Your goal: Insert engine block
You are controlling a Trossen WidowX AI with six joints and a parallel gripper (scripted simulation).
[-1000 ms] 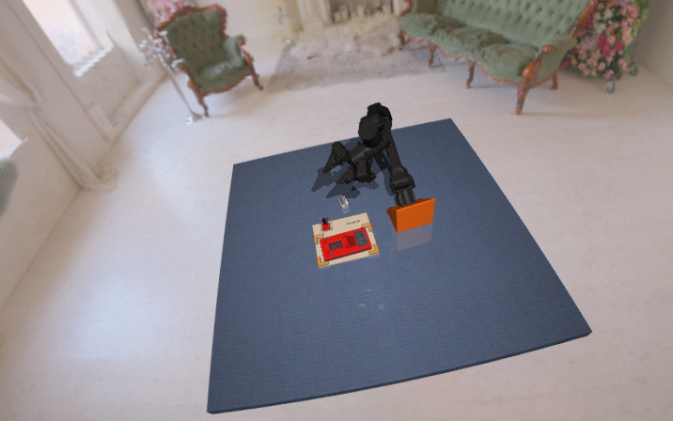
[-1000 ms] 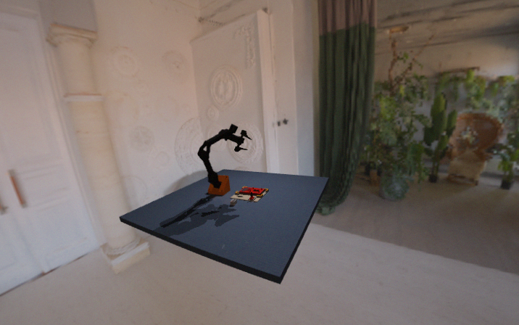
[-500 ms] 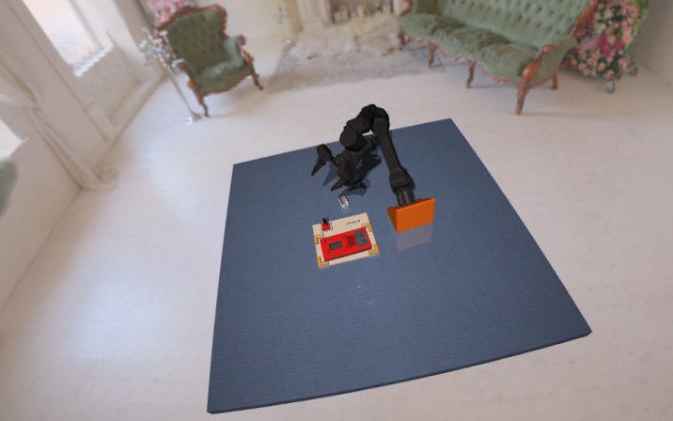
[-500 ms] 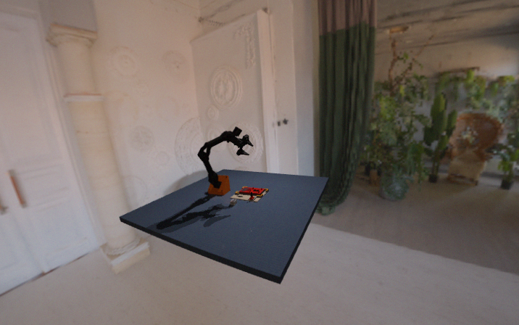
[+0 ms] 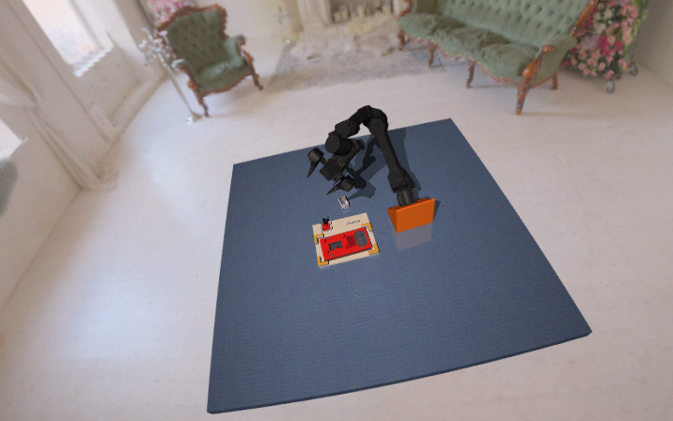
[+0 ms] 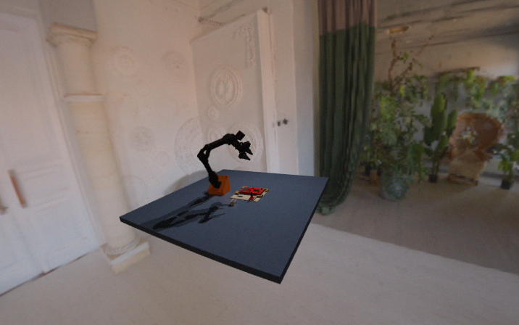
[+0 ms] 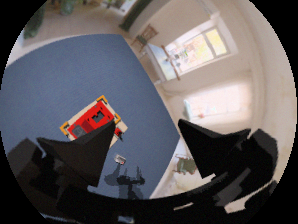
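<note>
Now: the grey engine block 310 mm below my gripper tip, 180 mm to the right of it and 80 mm behind it. The rest, counted from my gripper tip: grey slab 310 mm below, 40 mm behind, 20 mm to the left.
</note>
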